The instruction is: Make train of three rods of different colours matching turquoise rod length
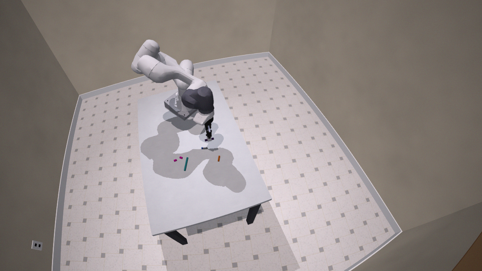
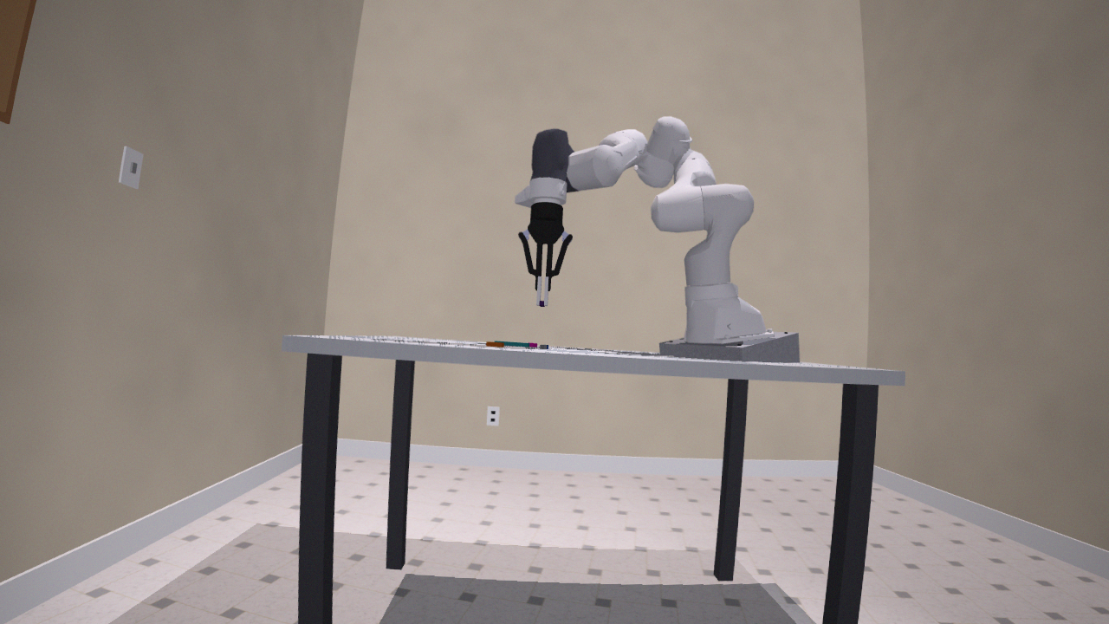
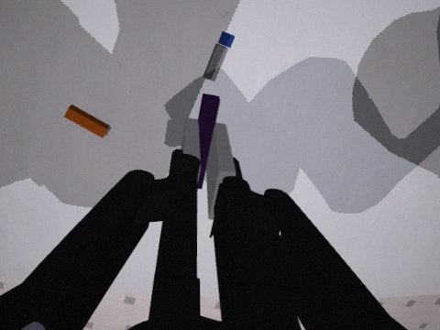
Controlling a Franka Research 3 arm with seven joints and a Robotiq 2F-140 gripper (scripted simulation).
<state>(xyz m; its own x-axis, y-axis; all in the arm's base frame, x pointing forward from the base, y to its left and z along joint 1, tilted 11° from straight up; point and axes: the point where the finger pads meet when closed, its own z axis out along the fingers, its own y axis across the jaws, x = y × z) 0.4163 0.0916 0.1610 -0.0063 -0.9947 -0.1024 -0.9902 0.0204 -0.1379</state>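
Right now the grey rod is 1 cm behind my hand, 4 cm to the right of it and 13 cm below it. From my hand the other things lie so: orange rod 10 cm ahead, 4 cm to the left, 13 cm below; then purple rod 3 cm below; then blue rod 1 cm behind, 6 cm to the right, 13 cm below.
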